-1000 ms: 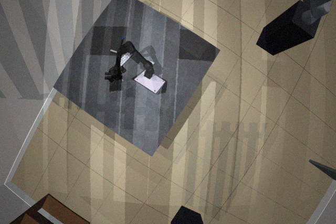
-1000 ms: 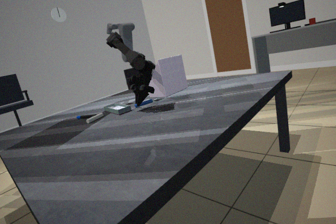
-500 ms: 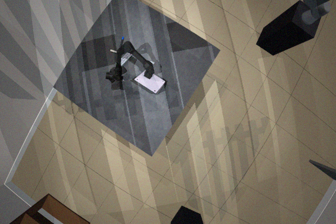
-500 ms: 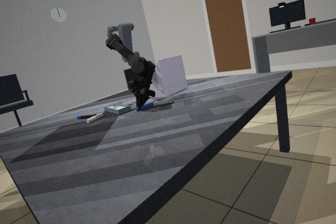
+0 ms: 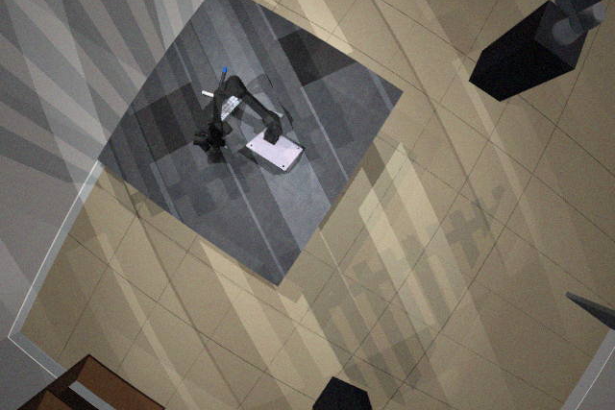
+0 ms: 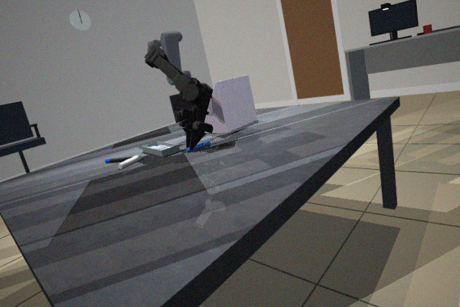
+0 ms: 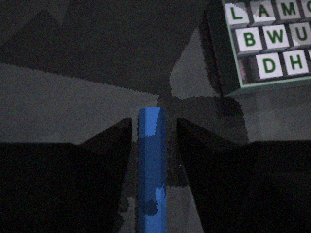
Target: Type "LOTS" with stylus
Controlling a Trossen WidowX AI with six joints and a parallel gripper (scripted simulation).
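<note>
My gripper tip is 60 mm past the blue hexagonal stylus and 30 mm to the right of it. Round my gripper tip: blue-tipped dark pen 140 mm ahead, 310 mm to the right; white cylinder 140 mm ahead, 170 mm to the right.
</note>
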